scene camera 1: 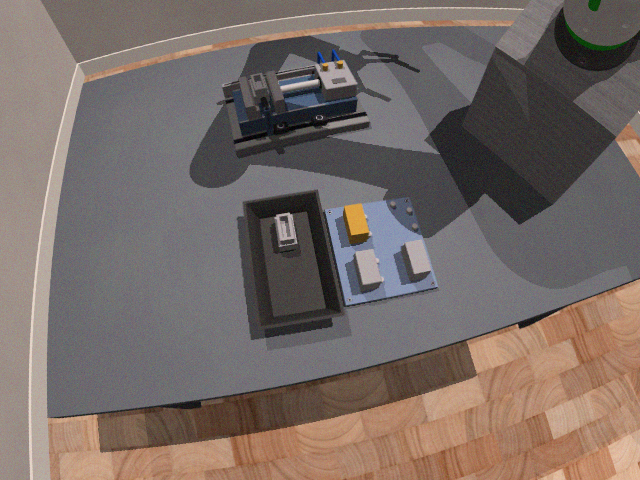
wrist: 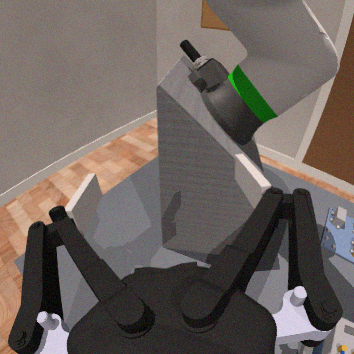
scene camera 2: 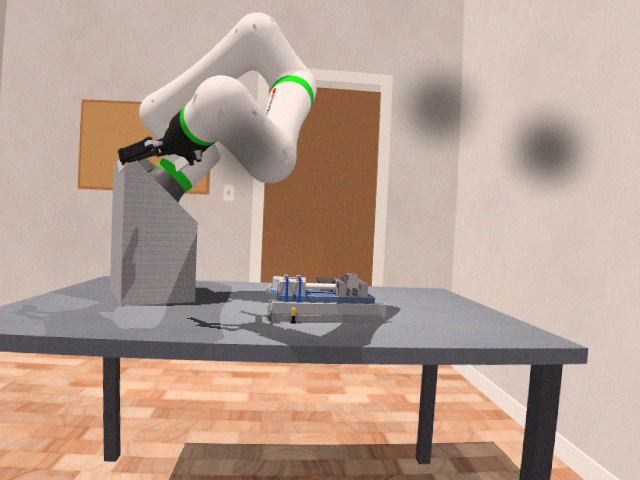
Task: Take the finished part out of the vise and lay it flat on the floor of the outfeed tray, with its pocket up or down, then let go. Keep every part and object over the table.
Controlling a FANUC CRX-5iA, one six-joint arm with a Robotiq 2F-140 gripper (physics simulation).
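Places are measured from the arm's base along level axes (x left, y back, z up), in millimetres.
Pixels of known places: gripper, fingertip midpoint: (wrist: 165,175) (scene camera 2: 149,166); arm's base, origin of the base link: (scene camera 1: 595,32) (wrist: 224,116) (scene camera 2: 156,193).
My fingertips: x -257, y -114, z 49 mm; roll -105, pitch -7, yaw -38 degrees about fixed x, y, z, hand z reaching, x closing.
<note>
Ahead of a thing's pixels: the offset from my fingertips to its top centre. Level surfaces: height alone.
A grey part with a pocket @[dx +195, dy -509, dz -260 mm] (scene camera 1: 259,84) (scene camera 2: 351,279) sits between the jaws of the blue and grey vise @[dx +173, dy -440, dz -276 mm] (scene camera 1: 312,105) (scene camera 2: 325,298), its top standing above the jaws. The dark outfeed tray (scene camera 1: 330,258) lies apart from the vise; a light grey part with its pocket up @[dx +500, dy -450, dz -328 mm] (scene camera 1: 285,230) lies inside on its floor, near one end. My gripper (scene camera 2: 150,164) (wrist: 165,175) is open and empty, high above the table beside the robot's pedestal, well away from the vise. The gripper does not show in scene camera 1.
A blue plate @[dx +526, dy -280, dz -367 mm] (scene camera 1: 390,248) (wrist: 334,241) adjoins the tray and bears an orange block @[dx +487, dy -325, dz -331 mm] (scene camera 1: 356,223) and two light grey blocks @[dx +577, dy -311, dz -331 mm] (scene camera 1: 367,269) @[dx +562, dy -222, dz -331 mm] (scene camera 1: 416,258), with small pegs at a corner. The grey pedestal (scene camera 1: 537,124) (scene camera 2: 155,242) (wrist: 195,170) stands on the table @[dz -375 mm] (scene camera 1: 155,310) (scene camera 2: 465,325).
</note>
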